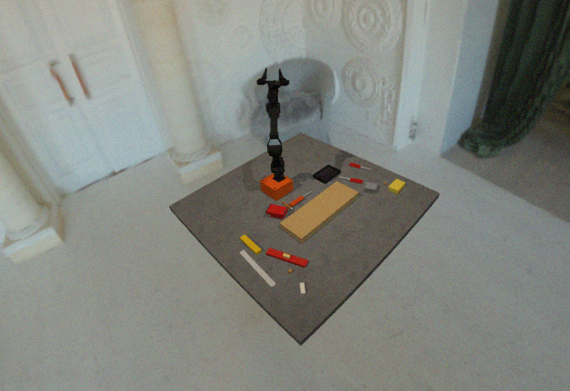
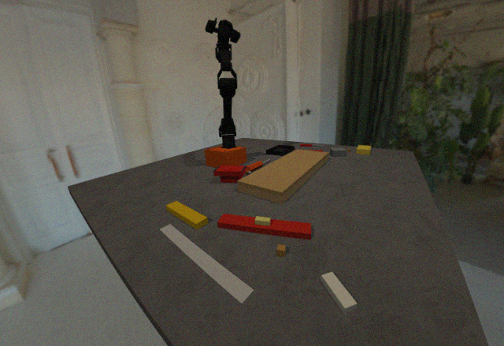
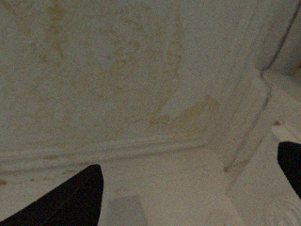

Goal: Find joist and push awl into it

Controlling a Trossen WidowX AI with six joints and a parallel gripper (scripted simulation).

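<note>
The red stud finder lies 76 cm below my gripper tip, 33 cm to the right of it and 31 cm ahead of it. The rest, counted from my gripper tip: grey block: 76 cm below, 59 cm ahead, 23 cm to the left; then orange-handled awl: 76 cm below, 30 cm ahead, 12 cm to the right; then black tray: 76 cm below, 25 cm ahead, 17 cm to the left.
</note>
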